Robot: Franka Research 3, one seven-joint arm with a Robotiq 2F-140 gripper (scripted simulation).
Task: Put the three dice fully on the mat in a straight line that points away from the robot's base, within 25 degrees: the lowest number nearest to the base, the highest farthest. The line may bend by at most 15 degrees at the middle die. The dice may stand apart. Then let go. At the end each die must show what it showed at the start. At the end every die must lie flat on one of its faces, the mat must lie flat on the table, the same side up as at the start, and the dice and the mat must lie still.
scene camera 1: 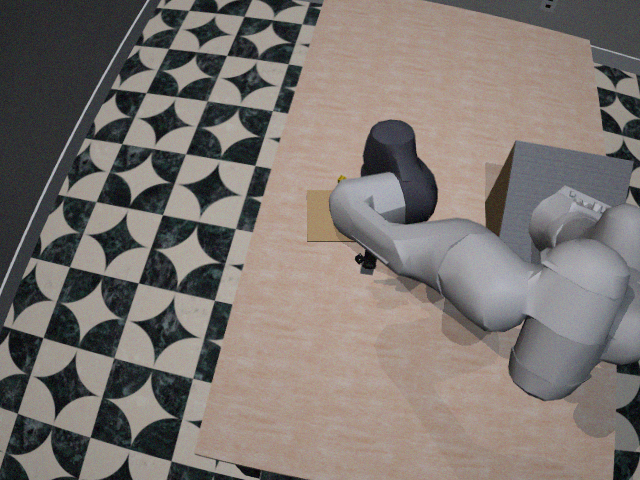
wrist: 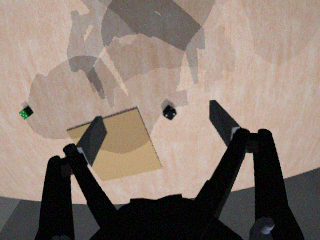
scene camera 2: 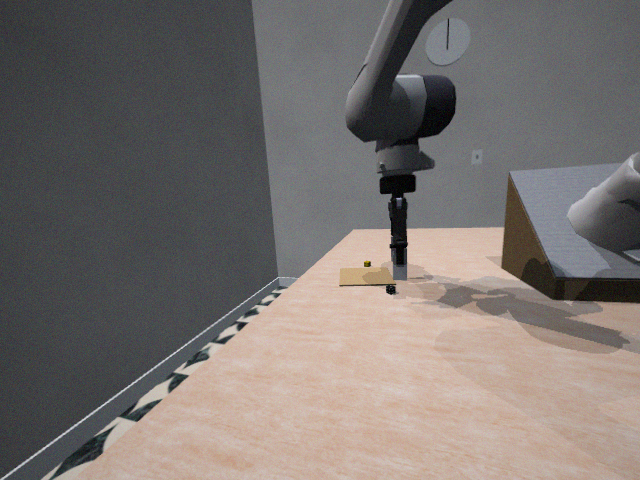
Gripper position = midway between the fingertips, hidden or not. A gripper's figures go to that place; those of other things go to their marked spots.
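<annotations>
Distance of my gripper [wrist: 155,117]: 20 cm from the lens. Distance of a tan mat [wrist: 127,150]: 29 cm from the lens.
</annotations>
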